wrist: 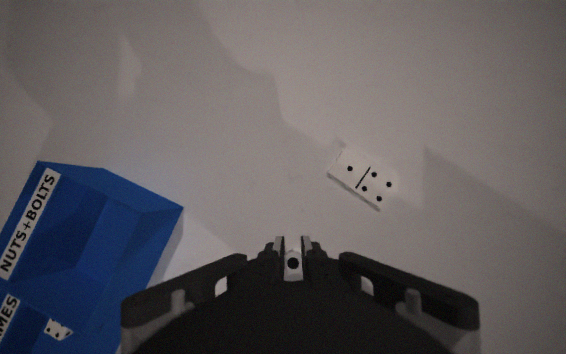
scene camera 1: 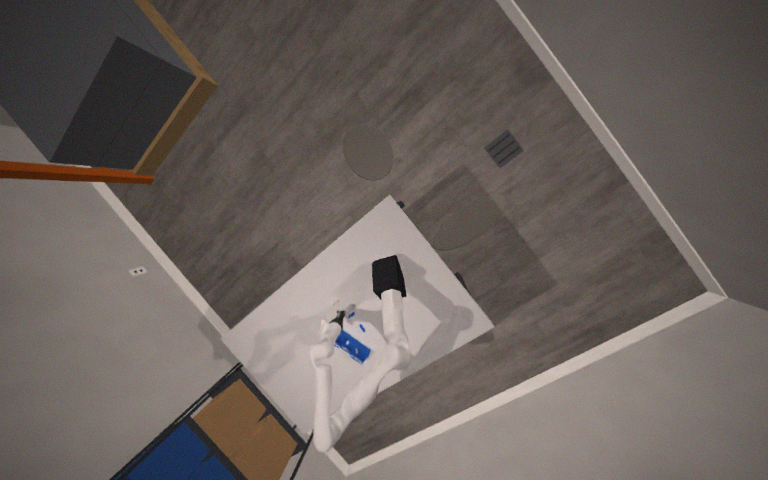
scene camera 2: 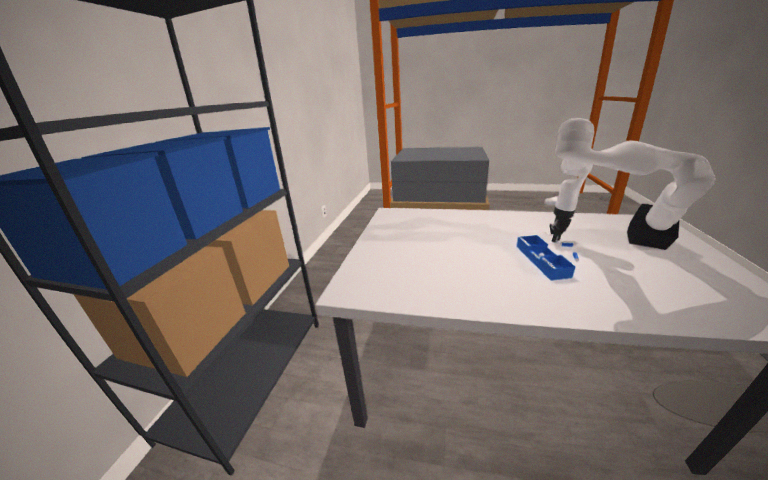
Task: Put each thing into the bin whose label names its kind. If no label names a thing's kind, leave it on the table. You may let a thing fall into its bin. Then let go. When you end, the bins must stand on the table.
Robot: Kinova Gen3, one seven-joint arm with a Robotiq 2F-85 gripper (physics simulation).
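Places are measured from the arm's base along level axes (x up, y right, z ahead), in centimetres.
Where they show: gripper, fingertip midpoint: (wrist: 292, 248) (scene camera 1: 343, 313) (scene camera 2: 555, 241); arm's base, link origin: (scene camera 1: 390, 294) (scene camera 2: 659, 219).
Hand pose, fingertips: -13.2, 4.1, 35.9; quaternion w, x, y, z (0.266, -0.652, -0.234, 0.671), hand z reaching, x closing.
Things, the pixels of their top centre, and the offset from my fingertips, as dx, dy, dz. Level surfaces: height alone.
- pale nut, top centre: (wrist: 293, 263) +0.9, -0.7, -0.6
- white domino, top centre: (wrist: 363, 177) +0.7, +8.0, -0.6
- white dotted piece, top centre: (wrist: 55, 327) +2.3, -15.5, +10.1
- white table, surface height: dx +0.0
My gripper (scene camera 1: 341, 311) (scene camera 2: 555, 238) (wrist: 292, 248) is shut on a pale nut (wrist: 293, 275) with a dark hole, low over the table beside the bins. Whether the nut touches the table is hidden. A white domino (wrist: 359, 180) lies flat ahead and right of the fingers in the wrist view. Two small blue things (scene camera 1: 362, 327) (scene camera 2: 567, 244) lie on the table near the gripper; their kind is too small to tell. The joined blue bins (scene camera 1: 364, 354) (scene camera 2: 560, 274) (wrist: 142, 200) stand on the table. Labels read "NUTS+BOLTS" and, partly cut off, "MES". A white dotted piece (wrist: 57, 330) lies in the "MES" bin.
The white table (scene camera 1: 390, 226) (scene camera 2: 441, 288) carries the arm's black base (scene camera 1: 387, 275) (scene camera 2: 653, 227). A dark shelf rack (scene camera 2: 291, 226) with blue and brown boxes stands beyond one table end. An orange rack (scene camera 2: 380, 113) stands behind the table.
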